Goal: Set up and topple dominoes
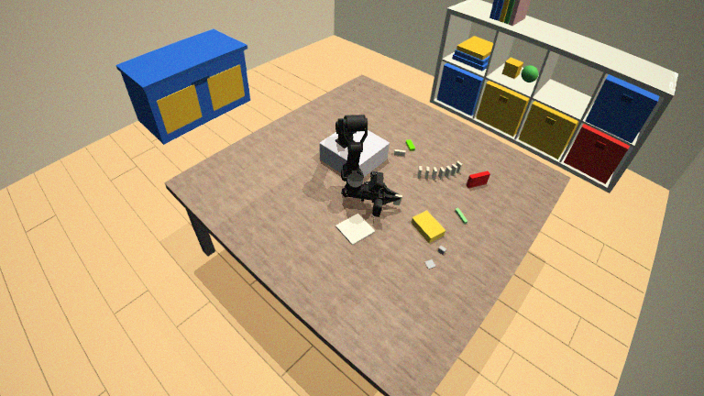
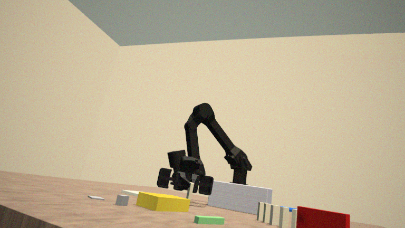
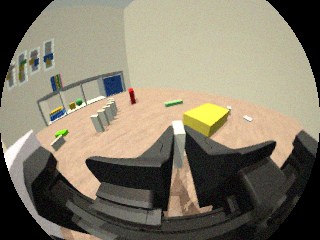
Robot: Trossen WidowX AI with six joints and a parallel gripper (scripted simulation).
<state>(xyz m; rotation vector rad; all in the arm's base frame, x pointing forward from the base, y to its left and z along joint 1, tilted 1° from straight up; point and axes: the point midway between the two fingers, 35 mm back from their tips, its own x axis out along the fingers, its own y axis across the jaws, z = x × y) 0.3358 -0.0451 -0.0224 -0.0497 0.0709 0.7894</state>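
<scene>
My gripper tip is now 15 cm short of the yellow block, 1 cm to the right of it and 5 cm above it. Round my gripper tip: grey cube: 25 cm ahead, 2 cm to the right, 5 cm below; then white tile: 2 cm behind, 20 cm to the right, 6 cm below; then green stick: 19 cm ahead, 17 cm to the left, 6 cm below.
</scene>
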